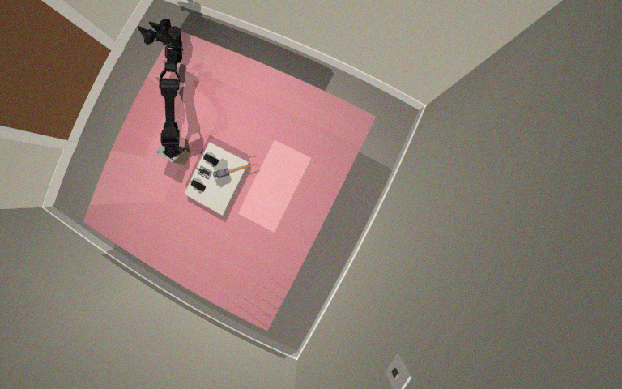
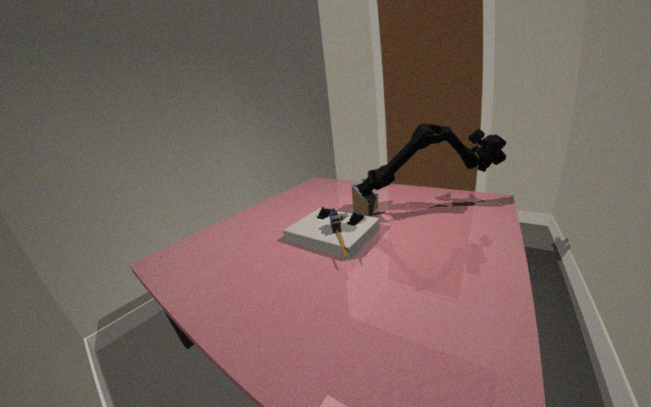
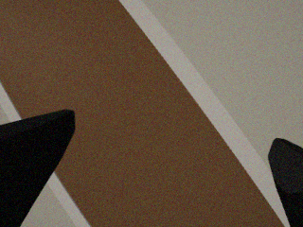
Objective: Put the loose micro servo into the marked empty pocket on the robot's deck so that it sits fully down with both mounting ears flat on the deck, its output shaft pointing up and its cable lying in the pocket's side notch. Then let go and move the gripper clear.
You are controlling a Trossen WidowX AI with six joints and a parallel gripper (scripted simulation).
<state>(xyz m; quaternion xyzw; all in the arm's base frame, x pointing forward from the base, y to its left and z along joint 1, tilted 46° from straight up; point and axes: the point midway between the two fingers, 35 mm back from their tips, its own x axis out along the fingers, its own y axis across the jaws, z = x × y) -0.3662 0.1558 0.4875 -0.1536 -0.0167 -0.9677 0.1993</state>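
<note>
Right now my gripper tip is 73 cm short of the light grey deck, 44 cm to the left of it and 27 cm above it.
</note>
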